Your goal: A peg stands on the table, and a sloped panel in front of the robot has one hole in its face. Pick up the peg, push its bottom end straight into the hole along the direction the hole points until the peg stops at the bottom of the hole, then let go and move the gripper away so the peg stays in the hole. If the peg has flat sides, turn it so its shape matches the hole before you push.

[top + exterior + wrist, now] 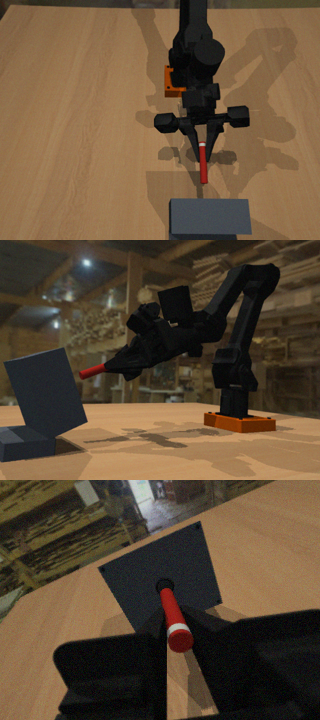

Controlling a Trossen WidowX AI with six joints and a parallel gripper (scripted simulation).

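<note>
Right now the sloped panel is 9 cm ahead of my gripper tip, 1 cm to the right of it and 4 cm below it. From my gripper tip the other things lie so: low foot: 12 cm ahead, 1 cm to the right, 11 cm below; then round red peg: 2 cm behind, 1 cm above.
</note>
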